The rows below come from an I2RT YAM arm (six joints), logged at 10 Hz.
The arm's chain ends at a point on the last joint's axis. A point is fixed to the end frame.
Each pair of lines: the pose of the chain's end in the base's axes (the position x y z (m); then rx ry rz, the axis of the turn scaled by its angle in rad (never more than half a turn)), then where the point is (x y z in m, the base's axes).
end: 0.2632, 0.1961, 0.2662, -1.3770, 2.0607, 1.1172
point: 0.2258 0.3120 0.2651
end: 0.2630, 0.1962, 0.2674, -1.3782, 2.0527, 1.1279
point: 0.2250 0.3119 0.2674
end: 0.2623, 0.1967, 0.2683, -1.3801, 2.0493, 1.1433
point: 0.2236 0.3122 0.2693
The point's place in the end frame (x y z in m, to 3 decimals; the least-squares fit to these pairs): -0.049 0.055 0.097
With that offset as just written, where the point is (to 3 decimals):
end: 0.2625, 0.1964, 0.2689, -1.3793, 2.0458, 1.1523
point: 0.224 0.312 0.271
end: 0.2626, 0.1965, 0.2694, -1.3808, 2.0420, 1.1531
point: 0.223 0.312 0.271
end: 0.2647, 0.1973, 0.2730, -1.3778, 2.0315, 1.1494
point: 0.226 0.313 0.275
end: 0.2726, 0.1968, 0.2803, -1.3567, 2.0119, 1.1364
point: 0.236 0.313 0.284
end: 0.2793, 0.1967, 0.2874, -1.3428, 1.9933, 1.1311
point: 0.243 0.313 0.292
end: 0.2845, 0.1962, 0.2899, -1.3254, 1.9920, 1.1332
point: 0.250 0.313 0.295
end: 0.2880, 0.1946, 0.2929, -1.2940, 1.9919, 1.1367
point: 0.256 0.312 0.300
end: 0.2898, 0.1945, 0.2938, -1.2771, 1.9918, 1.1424
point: 0.259 0.312 0.302
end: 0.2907, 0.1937, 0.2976, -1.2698, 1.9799, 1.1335
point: 0.261 0.311 0.306
